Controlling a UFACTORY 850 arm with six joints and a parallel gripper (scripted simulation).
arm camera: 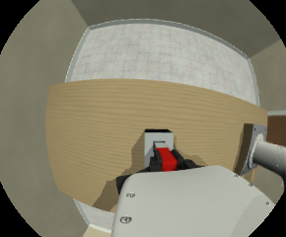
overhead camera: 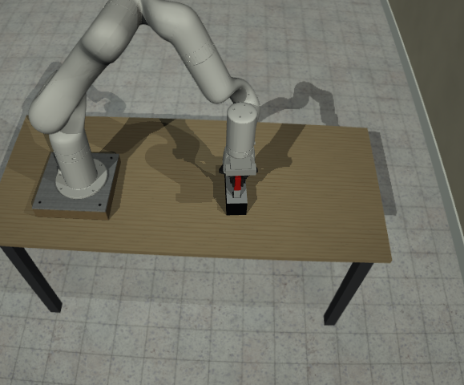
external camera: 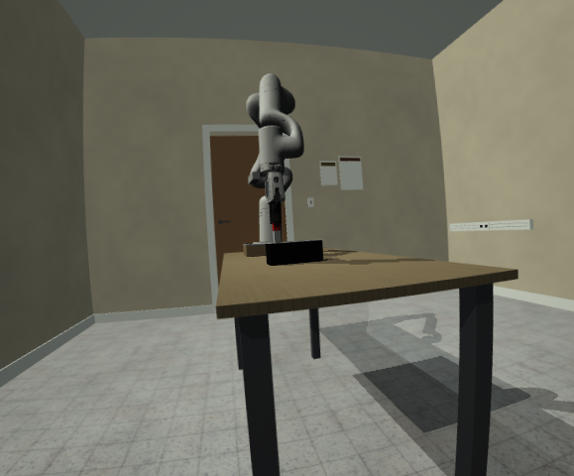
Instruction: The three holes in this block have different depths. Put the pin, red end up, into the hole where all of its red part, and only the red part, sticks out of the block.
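Now: hand 10 mm above the pin. Round my hand: black block: 10 mm behind, 60 mm to the left, 120 mm below.
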